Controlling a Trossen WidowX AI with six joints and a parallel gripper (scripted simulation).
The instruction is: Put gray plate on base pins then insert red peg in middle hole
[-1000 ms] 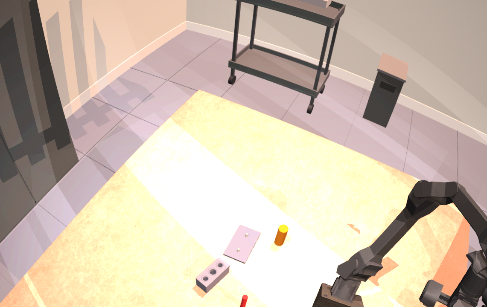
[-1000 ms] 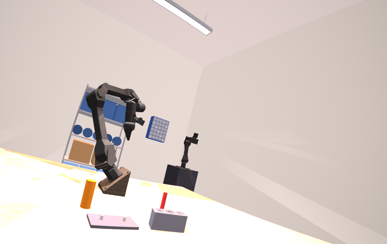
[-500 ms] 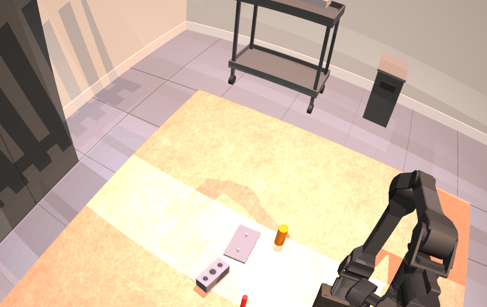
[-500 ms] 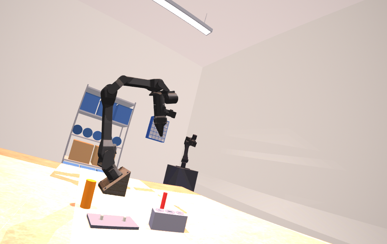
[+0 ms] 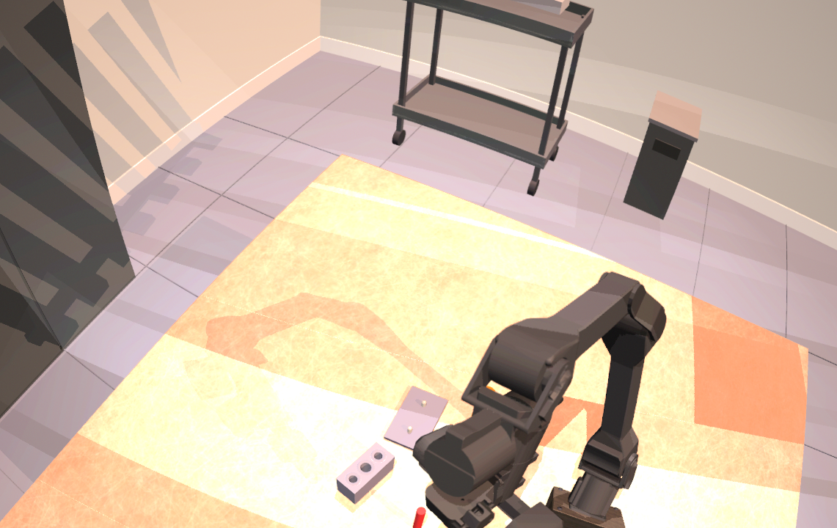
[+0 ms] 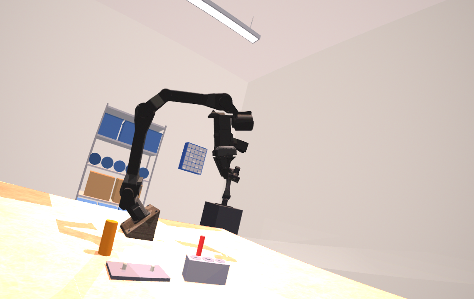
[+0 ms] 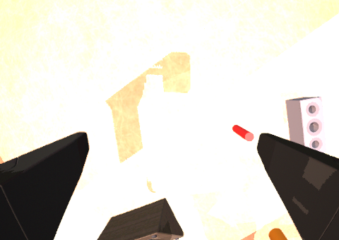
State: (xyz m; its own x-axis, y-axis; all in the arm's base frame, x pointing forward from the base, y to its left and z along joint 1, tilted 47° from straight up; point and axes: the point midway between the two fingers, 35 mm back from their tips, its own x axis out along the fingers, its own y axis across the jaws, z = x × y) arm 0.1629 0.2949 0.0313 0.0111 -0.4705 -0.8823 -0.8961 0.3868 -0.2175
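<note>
The gray plate lies 230 mm below my gripper tip, 190 mm ahead of it and 110 mm to the right of it. From my gripper tip the other things lie so: base (260 mm to the right, 260 mm below, 170 mm ahead); then red peg (220 mm below, 70 mm to the right, 70 mm ahead); then orange cylinder (320 mm to the right, 220 mm below, 70 mm ahead).
</note>
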